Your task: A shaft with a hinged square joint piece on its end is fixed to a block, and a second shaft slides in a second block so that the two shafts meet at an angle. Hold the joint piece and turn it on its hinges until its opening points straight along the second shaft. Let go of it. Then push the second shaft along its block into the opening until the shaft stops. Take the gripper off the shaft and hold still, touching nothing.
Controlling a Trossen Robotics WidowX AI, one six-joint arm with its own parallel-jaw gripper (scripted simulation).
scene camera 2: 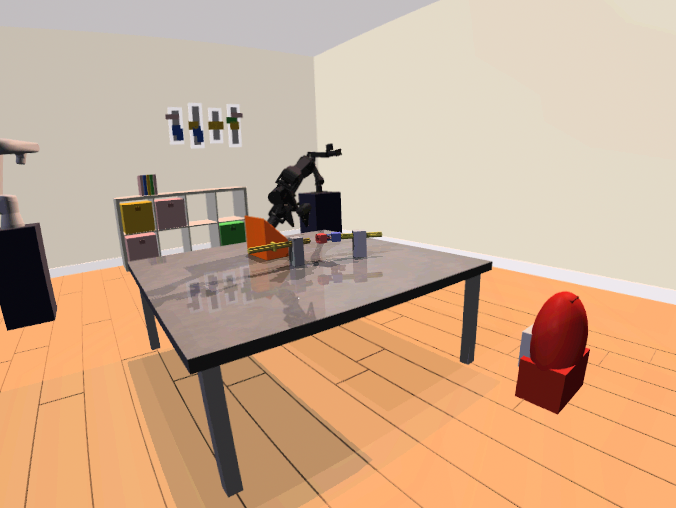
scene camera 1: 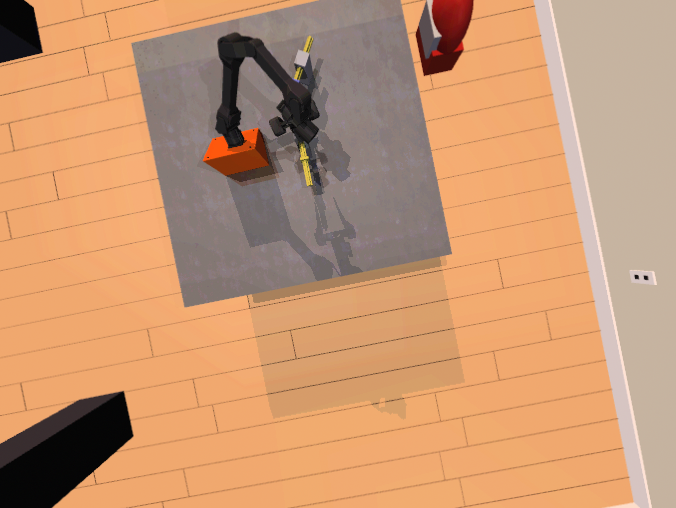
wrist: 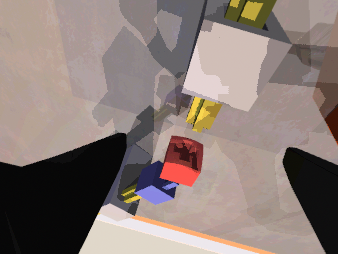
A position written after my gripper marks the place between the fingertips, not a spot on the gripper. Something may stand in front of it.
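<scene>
There's a red square joint piece (wrist: 183,161) here, and my gripper (wrist: 203,147) is open, holding nothing.
</scene>
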